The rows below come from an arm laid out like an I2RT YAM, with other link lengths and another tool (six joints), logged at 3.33 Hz.
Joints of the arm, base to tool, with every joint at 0 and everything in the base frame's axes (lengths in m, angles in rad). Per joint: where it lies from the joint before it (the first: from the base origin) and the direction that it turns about. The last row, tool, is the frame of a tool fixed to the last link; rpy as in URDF.
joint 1: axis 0 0 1 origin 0 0 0.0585
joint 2: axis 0 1 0 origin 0.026 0.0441 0.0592
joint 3: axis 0 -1 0 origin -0.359 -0.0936 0
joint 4: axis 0 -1 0 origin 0.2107 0.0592 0.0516
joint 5: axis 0 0 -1 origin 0.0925 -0.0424 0.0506
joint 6: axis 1 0 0 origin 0.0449 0 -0.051
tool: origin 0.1 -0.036 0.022 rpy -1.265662 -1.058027 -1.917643
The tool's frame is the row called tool.
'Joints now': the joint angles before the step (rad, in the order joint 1, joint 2, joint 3, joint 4, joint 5, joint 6). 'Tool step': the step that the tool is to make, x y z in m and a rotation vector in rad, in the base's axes. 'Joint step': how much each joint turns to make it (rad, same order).
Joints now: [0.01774, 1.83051, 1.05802, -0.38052, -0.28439, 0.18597]
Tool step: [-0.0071, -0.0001, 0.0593, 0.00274, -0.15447, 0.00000]
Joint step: [0.00008, -0.15176, 0.00029, 0.00247, 0.00005, 0.00007]
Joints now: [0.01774, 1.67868, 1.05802, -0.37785, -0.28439, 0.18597]
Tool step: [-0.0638, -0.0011, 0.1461, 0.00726, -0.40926, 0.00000]
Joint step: [0.00015, -0.40983, -0.00020, -0.00028, 0.00013, 0.00009]
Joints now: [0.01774, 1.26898, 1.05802, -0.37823, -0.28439, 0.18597]
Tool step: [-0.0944, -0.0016, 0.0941, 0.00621, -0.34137, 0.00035]
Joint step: [0.00017, -0.34179, 0.00021, -0.00056, -0.00021, 0.00004]
